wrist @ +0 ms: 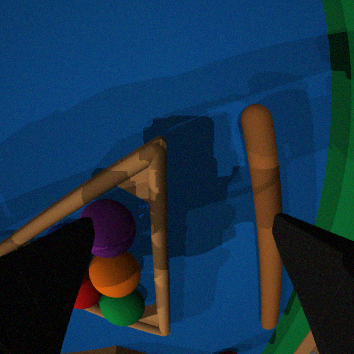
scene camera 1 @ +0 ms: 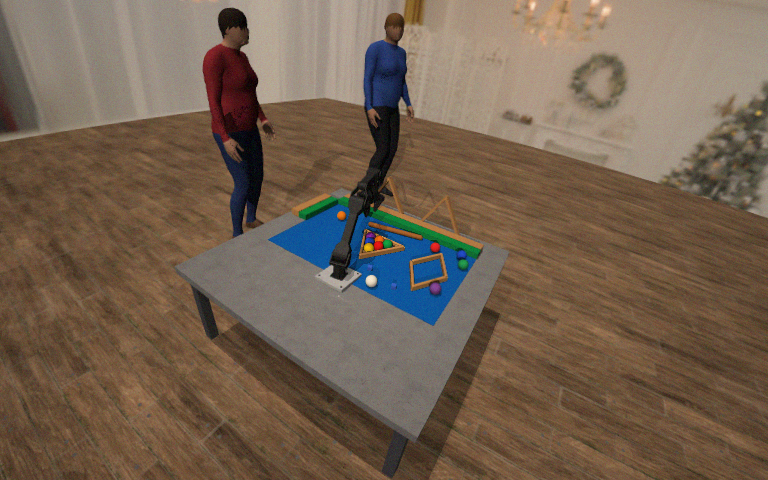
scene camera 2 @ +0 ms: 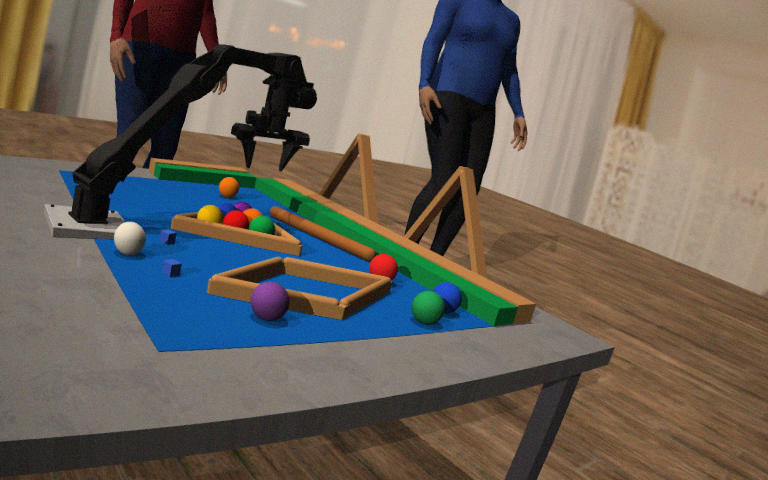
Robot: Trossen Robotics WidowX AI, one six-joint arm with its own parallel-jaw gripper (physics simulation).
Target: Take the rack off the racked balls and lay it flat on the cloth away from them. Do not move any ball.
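Where they show: gripper, between the fingertips: (wrist: 185, 226) (scene camera 1: 370, 214) (scene camera 2: 264, 169); arm's base, origin of its link: (scene camera 1: 339, 275) (scene camera 2: 87, 218).
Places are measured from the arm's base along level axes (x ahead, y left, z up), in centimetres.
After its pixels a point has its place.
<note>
The wooden triangle rack (scene camera 1: 382, 254) {z -1.0, x 28.1, y -11.6 cm} (scene camera 2: 237, 236) {z 0.0, x 28.8, y -11.9 cm} (wrist: 159, 225) {z 1.6, x 42.7, y -1.0 cm} lies flat on the blue cloth (scene camera 1: 317, 232) {z -1.4, x 29.9, y 30.0 cm} (scene camera 2: 198, 333) {z -1.4, x -1.4, y -46.2 cm} (wrist: 75, 60) {z -1.4, x 38.2, y 15.8 cm} around several balls. A purple ball (wrist: 112, 227) {z 3.5, x 39.1, y 0.7 cm}, an orange ball (wrist: 115, 274) {z 3.5, x 37.4, y -4.5 cm} and a green ball (scene camera 2: 261, 225) {z 2.7, x 33.4, y -13.3 cm} (wrist: 122, 306) {z 3.3, x 36.2, y -9.8 cm} show in the wrist view, with part of a red ball (scene camera 2: 235, 220) {z 2.7, x 29.2, y -9.6 cm} (wrist: 86, 295) {z 3.4, x 32.8, y -7.3 cm}. A yellow ball (scene camera 2: 210, 213) {z 3.0, x 25.2, y -5.8 cm} is also inside. My gripper (scene camera 2: 265, 168) {z 11.1, x 45.2, y 4.1 cm} (wrist: 185, 226) {z 11.1, x 45.2, y 4.1 cm} is open and empty, high above the cloth. In the wrist view its left finger hides part of the rack and balls.
A brown stick (scene camera 1: 394, 230) {z 0.7, x 53.1, y -9.5 cm} (scene camera 2: 322, 233) {z 0.4, x 52.9, y -12.2 cm} (wrist: 265, 190) {z 1.3, x 53.2, y -0.1 cm} lies between the rack and the green rail (scene camera 2: 492, 311) {z 1.0, x 52.1, y -59.2 cm}. A four-sided wooden frame (scene camera 2: 334, 272) {z 0.7, x 34.6, y -35.0 cm} lies near a purple ball (scene camera 2: 270, 301) {z 2.3, x 9.8, y -46.6 cm}. A white ball (scene camera 2: 129, 238) {z 2.1, x 0.8, y -18.3 cm}, loose coloured balls and two blue cubes rest around. Two people stand beyond the table.
</note>
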